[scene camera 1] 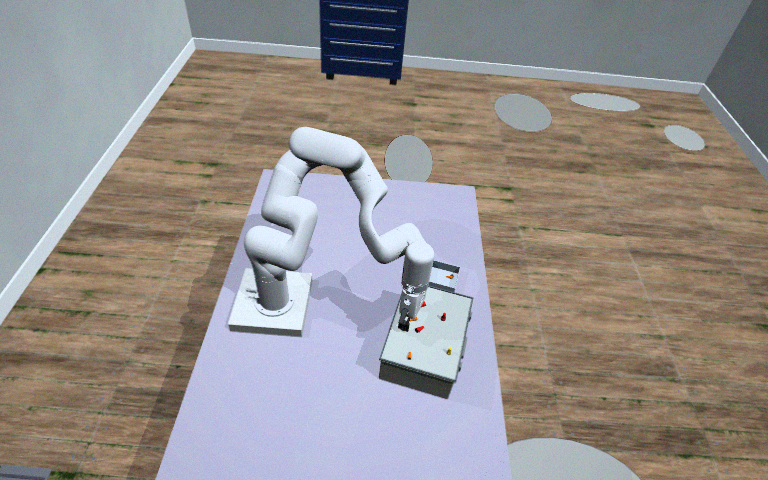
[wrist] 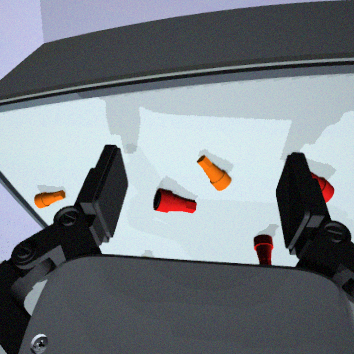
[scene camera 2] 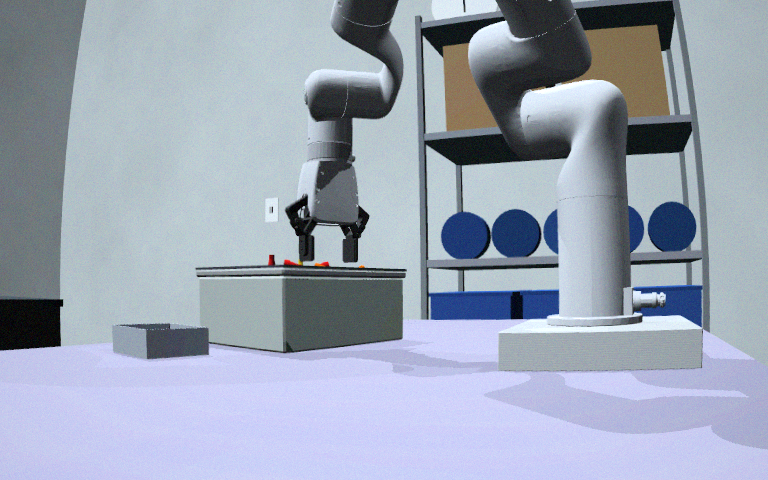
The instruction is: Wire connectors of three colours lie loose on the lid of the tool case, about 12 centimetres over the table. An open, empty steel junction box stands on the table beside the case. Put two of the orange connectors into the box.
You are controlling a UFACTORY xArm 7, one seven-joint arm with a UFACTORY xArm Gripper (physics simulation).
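Frame: origin at the arm's base, x back, y right, z up, level; millimetres.
Seen in the pictures: gripper, between the fingertips: (scene camera 1: 409, 317) (wrist: 201, 167) (scene camera 2: 329, 261); arm's base, origin of its link: (scene camera 1: 274, 300) (scene camera 2: 595, 322).
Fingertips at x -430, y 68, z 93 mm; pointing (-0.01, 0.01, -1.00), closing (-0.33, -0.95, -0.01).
Note:
Pixels of each thing's top centre, then the offset from my fingertips to it.
- open steel box, centre of its top: (scene camera 2: 159, 326) (scene camera 1: 443, 273) dx -115, dy -270, dz -97 mm
- second orange connector, centre of its top: (wrist: 212, 180) (scene camera 1: 413, 317) dx -13, dy -2, dz -2 mm
- tool case, centre of its top: (wrist: 208, 223) (scene camera 2: 301, 268) (scene camera 1: 430, 326) dx -66, dy +16, dz -10 mm
- third orange connector, centre of its top: (wrist: 46, 205) (scene camera 2: 359, 265) (scene camera 1: 409, 354) dx -10, dy +121, dz -2 mm
- third red connector, centre of its top: (wrist: 313, 194) (scene camera 1: 421, 303) dx -34, dy -56, dz +2 mm
- yellow connector, centre of its top: (scene camera 1: 450, 348) dx -121, dy +94, dz +11 mm
One orange connector (scene camera 1: 450, 276) lies in the open steel box (scene camera 1: 446, 266) (scene camera 2: 177, 343); the box walls hide it in scene camera 2. A second orange connector (scene camera 1: 413, 319) (scene camera 2: 321, 264) (wrist: 215, 173) lies on its side on the lid of the tool case (scene camera 1: 433, 342) (scene camera 2: 243, 311) (wrist: 165, 127). A third orange connector (scene camera 1: 409, 355) (scene camera 2: 361, 266) (wrist: 49, 199) lies near the lid's far end from the box. My gripper (scene camera 1: 403, 326) (scene camera 2: 328, 257) (wrist: 201, 167) is open and empty, low over the lid. In the wrist view the second orange connector shows between its fingers.
A red connector (scene camera 1: 419, 328) (wrist: 175, 201) lies close to the second orange one. Another red connector (scene camera 1: 443, 316) (scene camera 2: 271, 259) (wrist: 263, 249) stands upright, and a third red connector (scene camera 1: 423, 304) (wrist: 325, 188) shows partly behind a finger. A yellow connector (scene camera 1: 449, 350) is on the lid.

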